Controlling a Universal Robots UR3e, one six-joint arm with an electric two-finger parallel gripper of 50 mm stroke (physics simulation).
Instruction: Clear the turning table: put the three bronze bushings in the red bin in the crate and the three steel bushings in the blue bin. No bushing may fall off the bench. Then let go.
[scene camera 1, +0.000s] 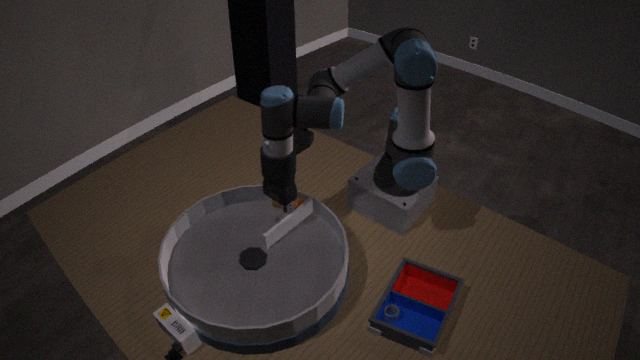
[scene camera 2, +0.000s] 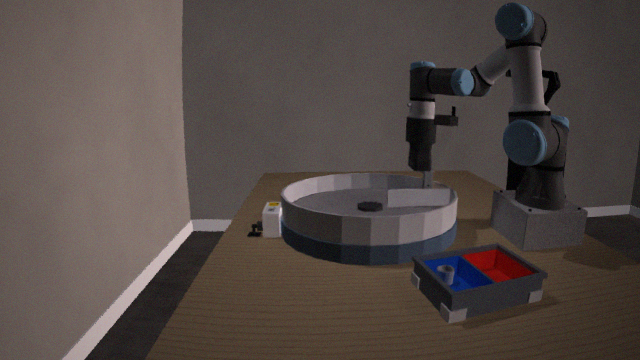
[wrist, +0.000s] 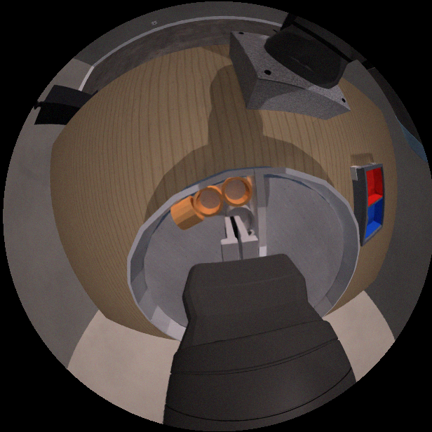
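Where they show: gripper, fingertip midpoint: (scene camera 1: 288, 210); arm's base, origin of the base link: (scene camera 2: 539, 201).
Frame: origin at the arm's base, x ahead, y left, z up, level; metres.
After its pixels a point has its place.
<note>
On the turning table (scene camera 1: 210, 285) @(x 0.490, y -0.219, z -0.036 m) (scene camera 2: 325, 227) @(x 0.517, y -0.025, z -0.021 m) (wrist: 310, 235), two bronze bushings (wrist: 208, 200) (wrist: 236, 191) stand open end up near the rim; a third bronze bushing (wrist: 184, 214) lies on its side left of them. A steel bushing (wrist: 243, 216) stands just beyond my fingers, partly hidden; another grey edge (wrist: 251, 233) shows beside them. My gripper (scene camera 1: 289, 207) @(x 0.225, y -0.189, z -0.011 m) (scene camera 2: 427, 183) @(x 0.225, y -0.189, z -0.011 m) (wrist: 232, 225) is shut and empty, low over the table, close to the steel bushing. A steel bushing (scene camera 1: 391, 313) @(x 0.324, y 0.137, z -0.078 m) (scene camera 2: 445, 275) @(x 0.343, y 0.152, z -0.063 m) stands in the blue bin (scene camera 1: 420, 322) @(x 0.320, y 0.203, z -0.083 m). The red bin (scene camera 1: 425, 287) @(x 0.226, y 0.177, z -0.083 m) (scene camera 2: 500, 267) @(x 0.212, y 0.138, z -0.076 m) is empty.
A straight white barrier (scene camera 1: 289, 223) @(x 0.262, y -0.161, z -0.010 m) (scene camera 2: 419, 197) @(x 0.259, y -0.161, z -0.012 m) (wrist: 262, 220) runs inward from the table's raised rim, right beside my fingers and the bushings. The grey crate (scene camera 1: 400, 337) @(x 0.385, y 0.181, z -0.064 m) (scene camera 2: 500, 296) @(x 0.293, y 0.251, z -0.063 m) (wrist: 358, 205) sits apart on the bench. A white box (scene camera 1: 177, 327) @(x 0.615, y -0.203, z -0.031 m) (scene camera 2: 272, 222) @(x 0.614, y -0.170, z -0.052 m) adjoins the turning table.
</note>
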